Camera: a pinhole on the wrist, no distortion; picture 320 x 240 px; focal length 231.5 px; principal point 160.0 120.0 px. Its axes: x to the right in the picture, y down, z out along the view. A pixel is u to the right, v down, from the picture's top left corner.
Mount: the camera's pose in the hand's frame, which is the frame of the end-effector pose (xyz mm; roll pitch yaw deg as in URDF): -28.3 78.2 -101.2 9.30 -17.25 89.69
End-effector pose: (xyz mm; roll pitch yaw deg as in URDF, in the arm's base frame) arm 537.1 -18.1 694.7 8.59 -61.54 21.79
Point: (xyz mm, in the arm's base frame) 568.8 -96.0 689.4
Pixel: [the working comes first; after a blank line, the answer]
In the camera's frame: -121.5 0.4 155.8

outside the picture
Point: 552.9 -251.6 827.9
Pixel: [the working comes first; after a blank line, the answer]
In the camera's frame: -189.3 -57.7 344.7

32.9 81.3
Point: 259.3 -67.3 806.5
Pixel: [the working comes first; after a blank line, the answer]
In the camera's frame: 136.1 63.5 355.7

248.5 161.3
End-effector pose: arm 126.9 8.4 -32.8 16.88 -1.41 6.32
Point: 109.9 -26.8 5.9
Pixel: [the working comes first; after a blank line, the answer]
In the camera's frame: -50.0 18.7 170.1

91.9 145.5
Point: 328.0 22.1 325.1
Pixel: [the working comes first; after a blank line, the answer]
In the camera's frame: 147.5 -167.9 449.3

236.0 33.5
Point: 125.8 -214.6 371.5
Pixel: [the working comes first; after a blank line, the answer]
In the camera's frame: -0.8 80.2 573.8

159.7 152.4
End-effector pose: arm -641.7 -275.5 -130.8 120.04 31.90 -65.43
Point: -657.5 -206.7 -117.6
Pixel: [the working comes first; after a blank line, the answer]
In the camera's frame: -72.5 57.1 121.2

21.5 229.1
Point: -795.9 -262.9 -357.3
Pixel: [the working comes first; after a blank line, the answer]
In the camera's frame: -102.6 -22.1 390.6

99.2 106.9
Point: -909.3 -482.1 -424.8
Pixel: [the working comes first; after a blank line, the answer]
In the camera's frame: 56.7 -165.7 530.2

184.8 47.6
